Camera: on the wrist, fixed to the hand. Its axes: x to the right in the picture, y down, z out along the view.
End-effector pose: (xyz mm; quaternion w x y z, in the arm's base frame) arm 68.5 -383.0 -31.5 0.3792 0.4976 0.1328 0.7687
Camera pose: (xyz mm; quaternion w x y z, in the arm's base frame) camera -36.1 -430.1 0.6 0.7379 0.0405 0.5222 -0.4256
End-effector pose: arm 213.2 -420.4 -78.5 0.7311 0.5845 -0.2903 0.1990
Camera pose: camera 172.4 -332.4 -9.4 0.1230 0.4161 0.4790 -0.7631
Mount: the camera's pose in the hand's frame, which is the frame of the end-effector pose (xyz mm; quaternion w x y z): 10.4 97.7 -67.3 0.0422 0.1061 -0.1429 -0.9831
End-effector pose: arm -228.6 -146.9 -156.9 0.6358 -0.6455 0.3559 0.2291
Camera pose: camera -305.8 -208.8 -223.1 0.3714 -0.2769 -0.6861 -0.5609
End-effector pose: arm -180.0 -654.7 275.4 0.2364 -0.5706 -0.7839 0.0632
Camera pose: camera -68.2 -623.3 301.7 0.0206 0.7807 -0.6211 -0.0650
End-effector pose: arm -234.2 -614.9 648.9 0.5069 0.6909 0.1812 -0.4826
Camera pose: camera -124.6 -599.6 692.8 0.5005 0.1642 -0.5632 0.6367
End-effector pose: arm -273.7 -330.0 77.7 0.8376 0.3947 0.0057 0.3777
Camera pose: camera -348.3 -239.8 99.4 0.3656 0.1539 0.3087 -0.8645
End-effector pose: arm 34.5 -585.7 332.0 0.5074 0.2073 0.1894 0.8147
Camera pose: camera -78.4 -623.3 327.5 0.8274 -0.0072 0.2257 -0.5142
